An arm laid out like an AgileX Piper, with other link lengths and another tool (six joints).
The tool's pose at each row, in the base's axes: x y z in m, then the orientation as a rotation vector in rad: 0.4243 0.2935 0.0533 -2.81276 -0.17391 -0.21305; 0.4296 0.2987 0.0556 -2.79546 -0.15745 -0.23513; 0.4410 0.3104 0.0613 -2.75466 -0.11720 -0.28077; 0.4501 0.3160 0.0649 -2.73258 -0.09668 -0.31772; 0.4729 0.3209 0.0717 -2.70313 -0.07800 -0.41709; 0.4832 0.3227 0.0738 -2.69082 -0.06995 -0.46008; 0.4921 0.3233 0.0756 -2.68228 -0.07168 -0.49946
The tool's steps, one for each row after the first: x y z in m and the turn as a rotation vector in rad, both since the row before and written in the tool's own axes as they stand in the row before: 0.0061 -0.0048 0.0002 0.01465 0.01885 0.00929; 0.0132 -0.0112 0.0002 0.03431 0.04077 0.02390; 0.0099 -0.0054 0.0004 0.01652 0.03068 0.01044; 0.0239 -0.0045 0.0005 0.01419 0.07478 0.00019; 0.0104 -0.0013 0.0017 0.00467 0.03244 -0.00015; 0.0090 -0.0002 0.0014 0.00196 0.02804 -0.00691
